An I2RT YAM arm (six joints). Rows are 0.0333 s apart.
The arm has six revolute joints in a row. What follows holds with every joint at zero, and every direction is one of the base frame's. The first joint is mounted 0.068 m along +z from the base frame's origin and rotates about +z. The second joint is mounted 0.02 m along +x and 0.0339 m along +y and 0.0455 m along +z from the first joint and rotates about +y. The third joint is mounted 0.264 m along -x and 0.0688 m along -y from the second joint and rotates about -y. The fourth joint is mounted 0.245 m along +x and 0.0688 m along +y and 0.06 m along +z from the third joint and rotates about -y. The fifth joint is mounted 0.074 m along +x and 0.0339 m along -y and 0.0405 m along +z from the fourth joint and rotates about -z. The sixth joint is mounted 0.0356 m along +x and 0.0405 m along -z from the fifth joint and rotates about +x. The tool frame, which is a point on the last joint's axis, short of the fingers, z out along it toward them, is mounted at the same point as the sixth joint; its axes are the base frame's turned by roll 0, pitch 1.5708 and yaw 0 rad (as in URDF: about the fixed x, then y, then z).
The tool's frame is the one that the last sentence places.
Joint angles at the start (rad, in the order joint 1, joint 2, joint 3, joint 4, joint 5, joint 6):
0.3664 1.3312 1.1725 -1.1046 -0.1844 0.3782
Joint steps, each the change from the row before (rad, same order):
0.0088 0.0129 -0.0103 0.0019 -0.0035 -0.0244
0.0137 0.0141 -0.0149 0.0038 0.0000 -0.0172
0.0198 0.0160 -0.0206 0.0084 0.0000 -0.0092
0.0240 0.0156 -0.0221 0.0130 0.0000 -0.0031
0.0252 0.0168 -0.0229 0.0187 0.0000 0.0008
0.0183 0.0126 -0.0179 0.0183 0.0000 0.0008
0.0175 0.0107 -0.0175 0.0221 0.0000 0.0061
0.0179 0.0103 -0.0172 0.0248 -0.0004 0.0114
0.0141 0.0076 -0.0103 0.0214 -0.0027 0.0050
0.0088 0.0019 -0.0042 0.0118 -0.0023 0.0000
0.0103 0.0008 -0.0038 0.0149 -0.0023 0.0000
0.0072 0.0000 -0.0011 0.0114 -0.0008 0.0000
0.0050 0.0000 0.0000 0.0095 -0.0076 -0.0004
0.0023 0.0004 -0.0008 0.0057 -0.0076 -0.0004
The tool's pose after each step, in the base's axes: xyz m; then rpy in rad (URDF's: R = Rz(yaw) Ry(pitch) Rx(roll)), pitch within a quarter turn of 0, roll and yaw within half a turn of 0. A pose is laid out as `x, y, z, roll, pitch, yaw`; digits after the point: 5 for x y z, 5 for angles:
0.22388, 0.09532, 0.28089, 2.86659, 0.20415, -3.12139
0.22377, 0.09888, 0.27366, 2.87856, 0.18501, -3.08910
0.22292, 0.10379, 0.26453, 2.88942, 0.16068, -3.05867
0.22142, 0.10960, 0.25521, 2.89782, 0.13803, -3.03045
0.21992, 0.11580, 0.24553, 2.90441, 0.11791, -3.00518
0.21884, 0.12036, 0.23816, 2.90820, 0.10615, -2.98723
0.21777, 0.12475, 0.23140, 2.90955, 0.09896, -2.97549
0.21665, 0.12928, 0.22488, 2.90899, 0.09366, -2.96862
0.21610, 0.13319, 0.22077, 2.90483, 0.09490, -2.95930
0.21558, 0.13557, 0.21944, 2.90076, 0.09951, -2.95050
0.21506, 0.13841, 0.21855, 2.89513, 0.10844, -2.94038
0.21493, 0.14053, 0.21849, 2.89089, 0.11788, -2.93350
0.21494, 0.14235, 0.21875, 2.88065, 0.12441, -2.92784
0.21490, 0.14334, 0.21862, 2.87212, 0.12626, -2.92466

